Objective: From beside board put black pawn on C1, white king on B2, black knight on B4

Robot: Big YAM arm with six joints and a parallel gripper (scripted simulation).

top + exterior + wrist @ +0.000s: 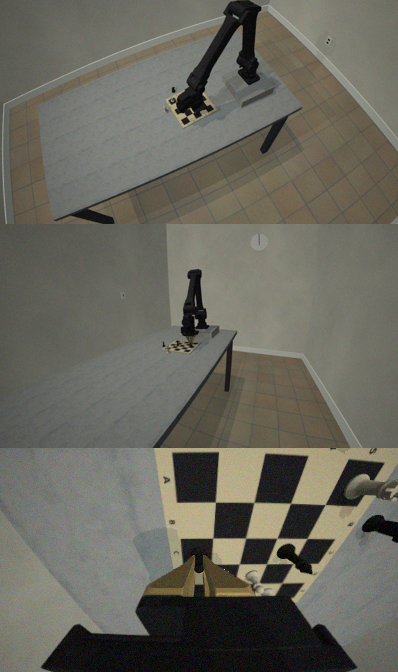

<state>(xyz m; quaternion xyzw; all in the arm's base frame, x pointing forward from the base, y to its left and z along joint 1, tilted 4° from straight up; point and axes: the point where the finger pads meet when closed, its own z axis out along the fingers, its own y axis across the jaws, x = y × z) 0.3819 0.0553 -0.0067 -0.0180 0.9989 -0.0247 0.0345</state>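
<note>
The black pawn is right at my hand. From my hand the other things lie so: chessboard: 7 cm to the right, 3 cm below; white king: 14 cm ahead, 11 cm to the right; black chess piece: 11 cm to the right, 1 cm ahead.
</note>
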